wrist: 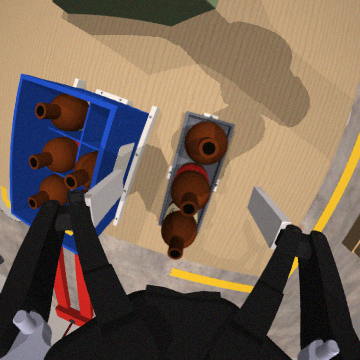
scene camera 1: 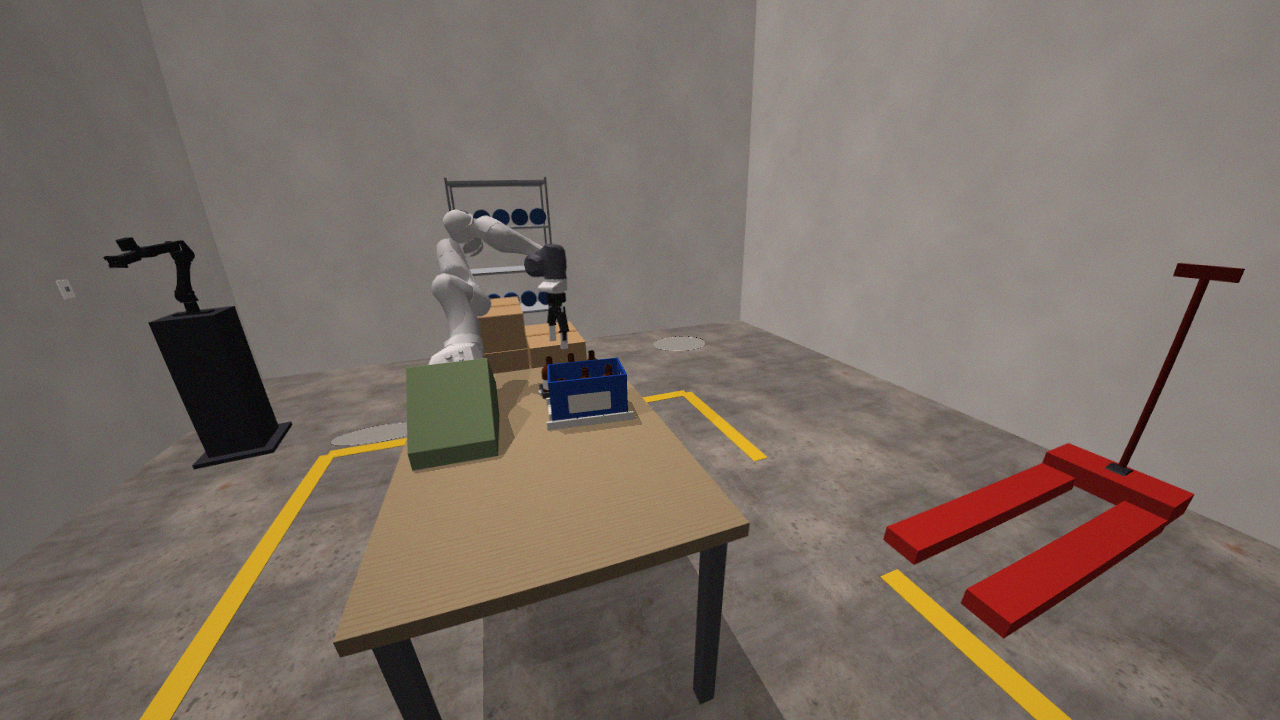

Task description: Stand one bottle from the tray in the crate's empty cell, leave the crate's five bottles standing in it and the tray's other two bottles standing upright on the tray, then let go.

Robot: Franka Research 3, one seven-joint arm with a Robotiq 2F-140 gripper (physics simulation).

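My gripper (scene camera 1: 558,337) (wrist: 186,189) is open and empty, high above the tray, with its fingers spread wide to either side of it in the wrist view. The grey tray (wrist: 187,121) holds three upright brown bottles in a row: one (wrist: 204,137), a middle one with a red band (wrist: 190,190) and one at the lower end (wrist: 179,230). The blue crate (scene camera 1: 559,407) (wrist: 132,125) stands beside the tray. Four brown bottles show standing in it; the left finger hides its lower right part. The empty cell (wrist: 97,124) is at its upper right in the wrist view, partly covered by the crate's wall.
A green sloped block (scene camera 1: 447,407) (wrist: 140,10) stands on the wooden table (scene camera 1: 554,501) (wrist: 150,50), left of the crate in the scene view. Cardboard boxes (scene camera 1: 503,331) and a metal rack (scene camera 1: 496,183) stand behind. A red pallet truck (scene camera 1: 1011,501) is on the floor at right.
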